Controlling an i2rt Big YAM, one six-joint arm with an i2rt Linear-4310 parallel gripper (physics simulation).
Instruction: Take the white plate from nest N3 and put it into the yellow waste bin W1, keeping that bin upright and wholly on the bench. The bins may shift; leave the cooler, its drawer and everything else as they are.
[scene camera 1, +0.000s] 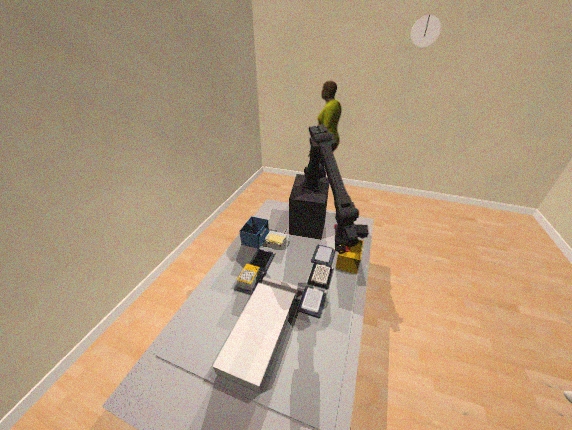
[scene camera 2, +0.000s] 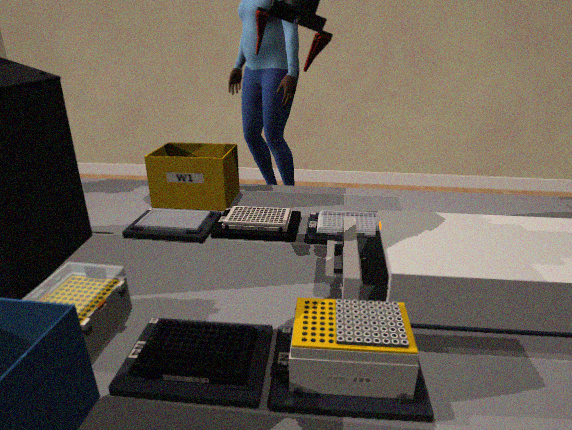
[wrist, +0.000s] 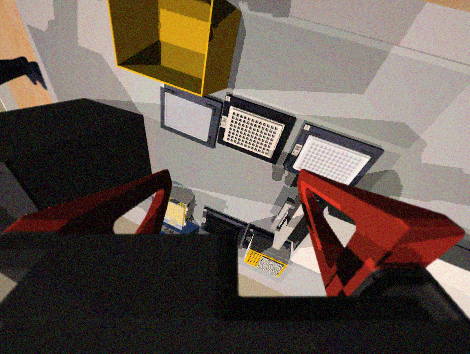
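Observation:
A white plate with dark wells sits flat in the middle nest of the back row in scene camera 2. On its left is a smooth pale plate; on its right is a translucent whitish plate. The nest labels there are too small to read. The yellow bin W1 stands upright on the bench behind the smooth plate. My gripper is open and empty, high above the bench.
The white cooler lies beside the translucent plate. A blue bin, a clear box with a yellow rack, a black plate and a yellow-topped tip box stand opposite W1. A person shows beyond the bench.

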